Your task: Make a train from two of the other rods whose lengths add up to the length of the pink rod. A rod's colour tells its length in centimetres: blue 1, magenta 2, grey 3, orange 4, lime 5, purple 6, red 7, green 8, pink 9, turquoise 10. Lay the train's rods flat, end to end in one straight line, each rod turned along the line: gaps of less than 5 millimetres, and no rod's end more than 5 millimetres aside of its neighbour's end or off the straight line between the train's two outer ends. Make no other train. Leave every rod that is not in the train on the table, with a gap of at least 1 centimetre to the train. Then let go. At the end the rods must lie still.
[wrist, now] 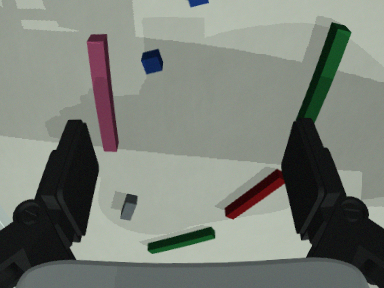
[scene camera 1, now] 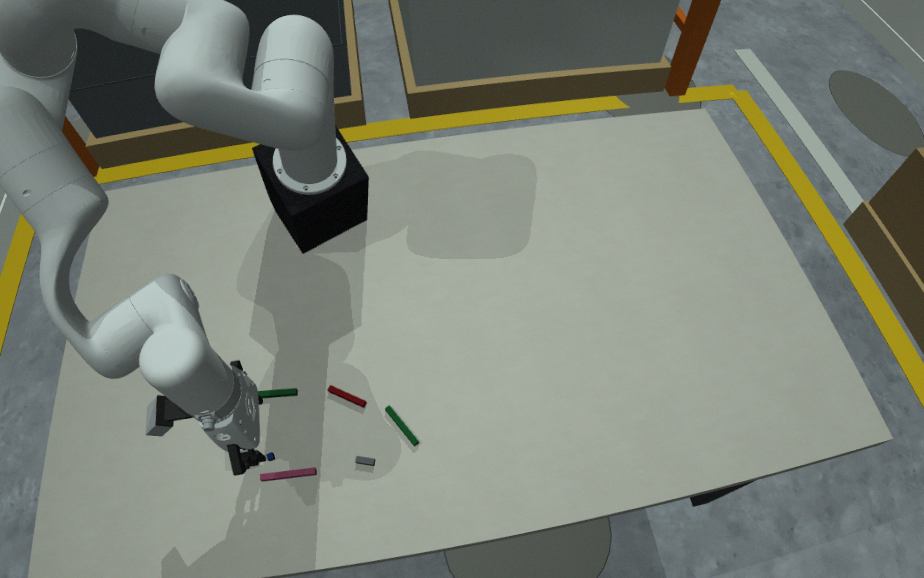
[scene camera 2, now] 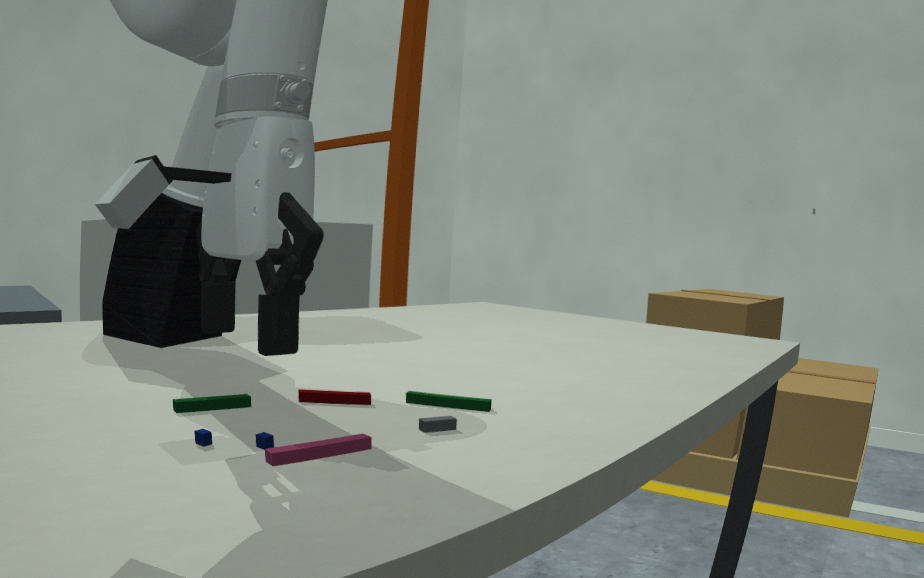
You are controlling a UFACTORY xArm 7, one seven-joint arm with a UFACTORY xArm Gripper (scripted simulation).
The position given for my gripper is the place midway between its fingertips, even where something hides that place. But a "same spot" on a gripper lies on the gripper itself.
Scene:
my gripper: wrist; scene camera 1 254, 431; scene camera 2
same spot on my gripper: (wrist: 337, 225) = (scene camera 2: 206, 268)

